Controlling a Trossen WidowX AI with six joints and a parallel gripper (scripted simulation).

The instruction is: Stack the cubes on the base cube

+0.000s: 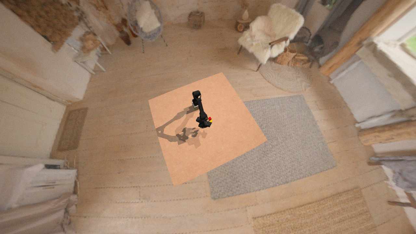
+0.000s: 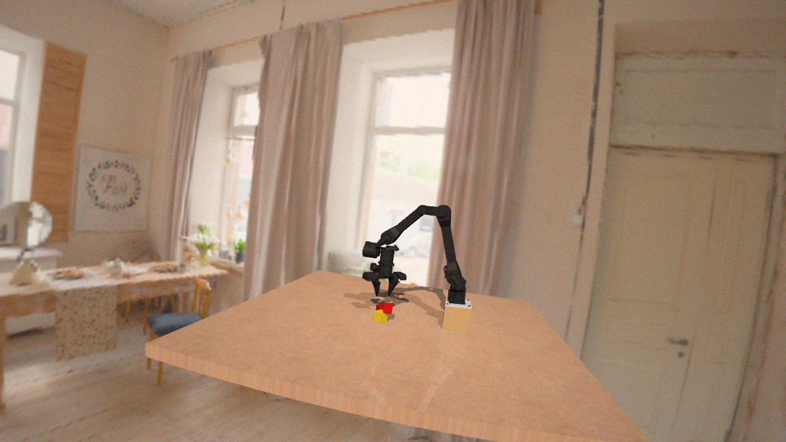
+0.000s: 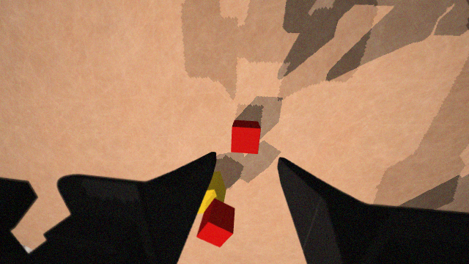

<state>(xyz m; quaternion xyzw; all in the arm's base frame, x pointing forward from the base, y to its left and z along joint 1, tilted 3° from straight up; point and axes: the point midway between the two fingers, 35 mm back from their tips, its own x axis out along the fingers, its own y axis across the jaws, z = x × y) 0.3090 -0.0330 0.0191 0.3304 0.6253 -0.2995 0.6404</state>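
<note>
Now: the yellow base cube 2 cm behind my gripper tip, 11 cm to the left of it and 5 cm below it.
</note>
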